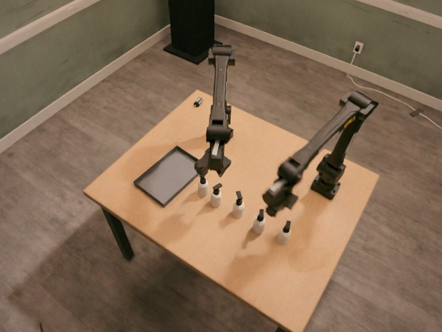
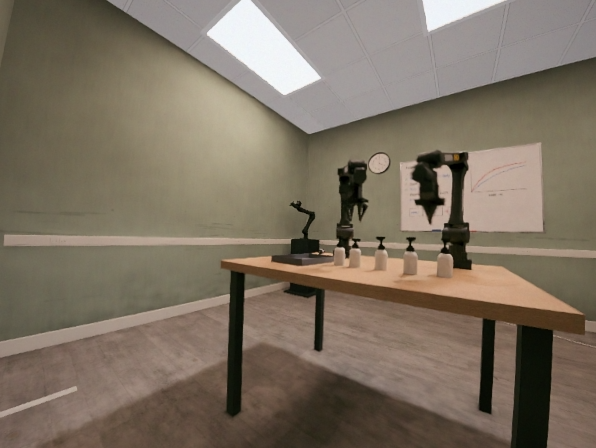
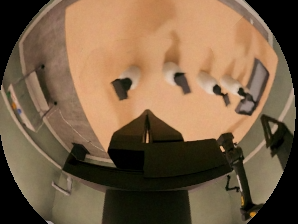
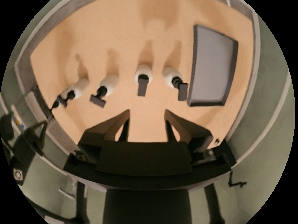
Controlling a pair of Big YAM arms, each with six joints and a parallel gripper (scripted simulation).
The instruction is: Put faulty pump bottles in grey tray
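Now: the grey tray 260 mm to the right of my right hand, 200 mm below it and 10 mm ahead of it. From my right hand the other things lie so: small dark object 480 mm behind, 460 mm to the right, 190 mm below.
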